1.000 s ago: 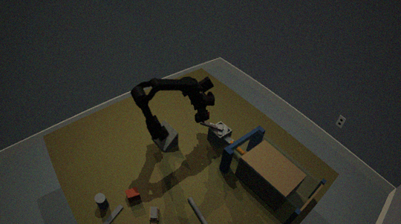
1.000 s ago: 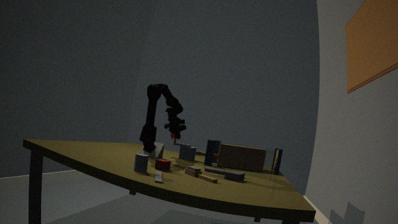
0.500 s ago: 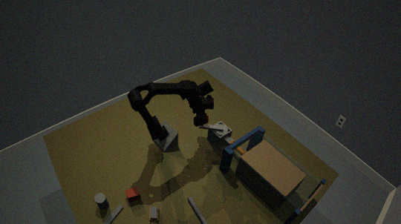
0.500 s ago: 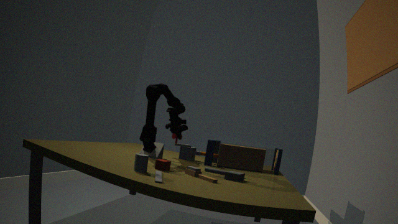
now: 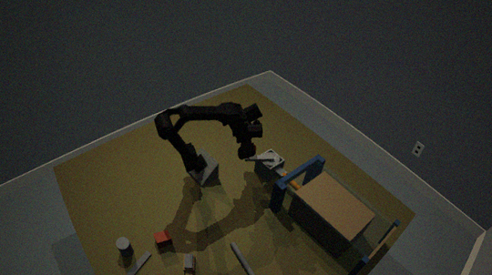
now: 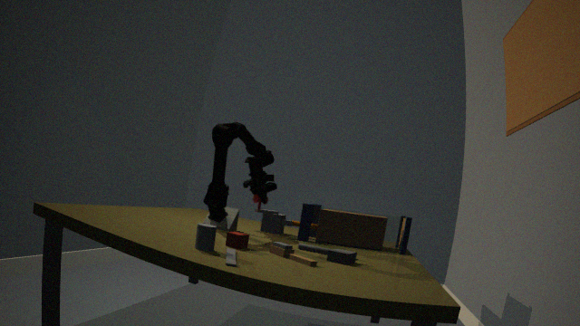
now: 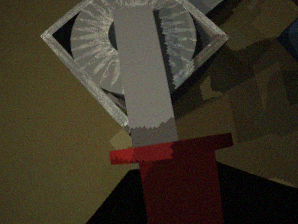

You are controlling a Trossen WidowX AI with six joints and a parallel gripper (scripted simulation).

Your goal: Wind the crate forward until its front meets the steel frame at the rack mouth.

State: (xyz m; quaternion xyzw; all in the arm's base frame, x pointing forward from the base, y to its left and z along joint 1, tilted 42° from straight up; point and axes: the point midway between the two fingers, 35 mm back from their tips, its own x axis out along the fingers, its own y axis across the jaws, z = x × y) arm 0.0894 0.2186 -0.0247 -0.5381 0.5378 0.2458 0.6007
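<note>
Now: gripper tip 30 mm above the grey crank handle, 20 mm to the right of it and 10 mm short of it. Also, from my gripper tip: wooden-handled tool 470 mm to the right, 330 mm ahead, 110 mm below; grey winch 100 mm below, 70 mm to the left, 20 mm ahead; red grip 10 mm to the right, 10 mm behind.
</note>
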